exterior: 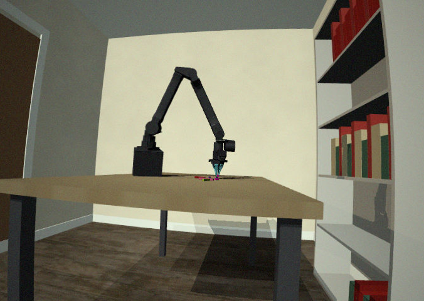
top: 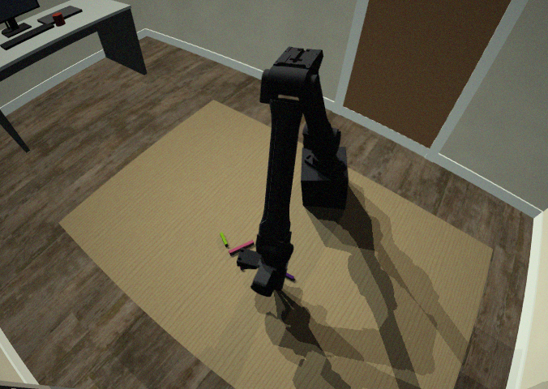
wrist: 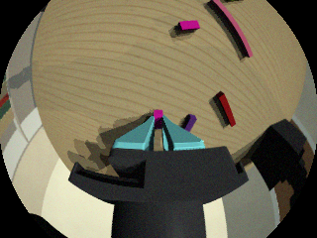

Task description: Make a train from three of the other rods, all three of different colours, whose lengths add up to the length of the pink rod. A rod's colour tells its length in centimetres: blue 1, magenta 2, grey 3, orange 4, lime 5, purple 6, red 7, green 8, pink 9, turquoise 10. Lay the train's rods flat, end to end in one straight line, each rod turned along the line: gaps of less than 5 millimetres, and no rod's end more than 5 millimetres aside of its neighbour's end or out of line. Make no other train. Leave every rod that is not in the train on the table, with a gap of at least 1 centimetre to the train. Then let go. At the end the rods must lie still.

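My hand is 2 cm above the blue rod, 1 cm to the right of it and 1 cm past it. The rest, counted from my hand: red rod: 8 cm behind, 6 cm to the right, 2 cm below; then pink rod: 16 cm to the right, 2 cm below, 1 cm behind; then purple rod: 5 cm behind, 2 cm below.
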